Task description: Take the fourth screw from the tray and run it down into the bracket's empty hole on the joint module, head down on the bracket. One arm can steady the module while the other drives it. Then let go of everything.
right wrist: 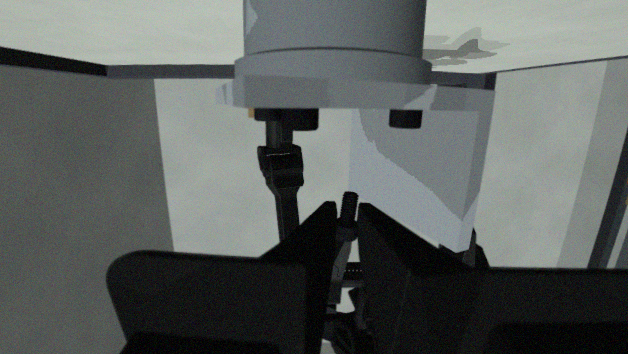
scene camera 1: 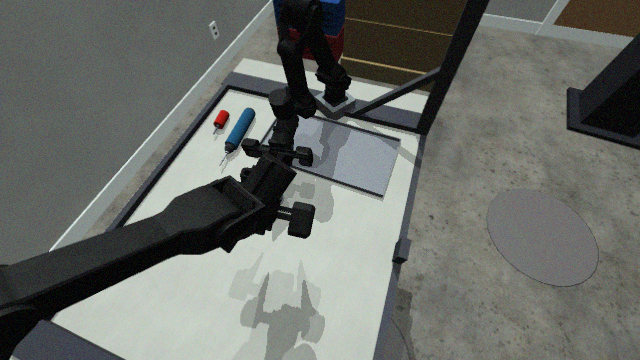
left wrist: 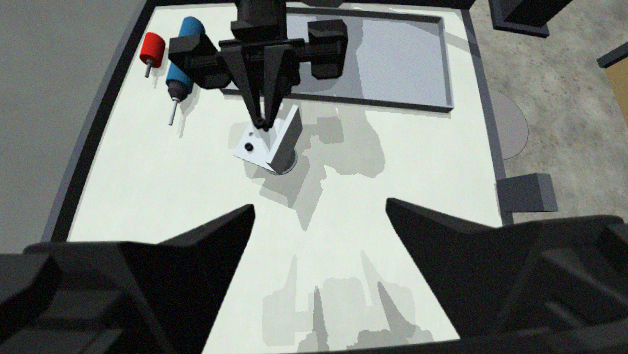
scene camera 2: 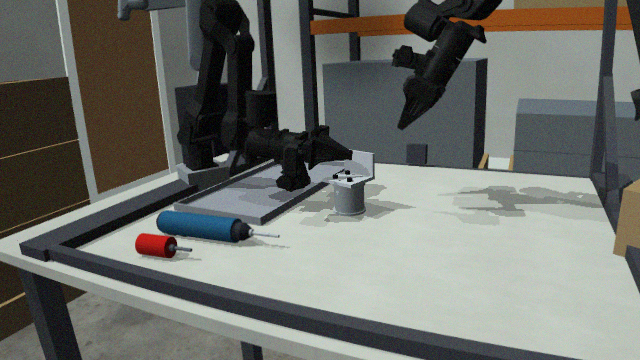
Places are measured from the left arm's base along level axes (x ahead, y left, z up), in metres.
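Pixels of known places: left gripper, fingertip midpoint: [right wrist: 410, 228] [scene camera 1: 275, 207] [left wrist: 320, 207] [scene camera 2: 403, 125]; right gripper, fingertip midpoint: [right wrist: 346, 212] [left wrist: 263, 127] [scene camera 2: 351, 155]; right arm's base, origin of the base link: [scene camera 1: 335, 98] [scene camera 2: 202, 166].
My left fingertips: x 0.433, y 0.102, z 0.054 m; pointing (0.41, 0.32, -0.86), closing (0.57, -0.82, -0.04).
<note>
For each thing: its top centre in the pictures, then the offset to it from my left fingertips.
- grey cylindrical joint module, middle of its top: [right wrist: 330, 99] [scene camera 2: 348, 178] dx +0.040, dy +0.106, dz -0.091 m
- black screw, middle of its top: [right wrist: 346, 237] [left wrist: 260, 121] dx +0.043, dy +0.098, dz -0.038 m
- tray, middle of its top: [scene camera 2: 274, 180] [left wrist: 337, 47] [scene camera 1: 327, 145] dx +0.278, dy +0.131, dz -0.138 m
- blue driver, middle of its top: [scene camera 2: 214, 216] [left wrist: 175, 59] [scene camera 1: 234, 131] dx +0.088, dy +0.361, dz -0.113 m
- shorter red driver, middle of its top: [scene camera 2: 164, 236] [left wrist: 143, 50] [scene camera 1: 217, 120] dx +0.077, dy +0.451, dz -0.120 m
The grey cylindrical joint module [scene camera 2: 349, 199] [right wrist: 335, 25] stands upright on the table, carrying the pale angled bracket [scene camera 2: 367, 165] [left wrist: 287, 142] [right wrist: 415, 200]. Three black screw heads show on the bracket in scene camera 2. My right gripper [scene camera 2: 351, 155] [left wrist: 263, 127] [right wrist: 346, 212] is shut on a black screw [right wrist: 349, 212], whose threaded end points toward the bracket plate, with a gap between them. My left gripper [scene camera 2: 401, 128] [left wrist: 320, 207] is open and empty, high above the table. The tray [scene camera 1: 370, 160] [scene camera 2: 225, 200] [left wrist: 400, 60] shows no screw in its visible part. The left arm hides the module in scene camera 1.
A blue driver [scene camera 1: 241, 129] [scene camera 2: 197, 226] [left wrist: 175, 75] and a shorter red driver [scene camera 1: 221, 119] [scene camera 2: 155, 245] [left wrist: 152, 49] lie on the table beside the tray. A dark raised frame [scene camera 2: 200, 300] borders the table. The two arms overlap in scene camera 1.
</note>
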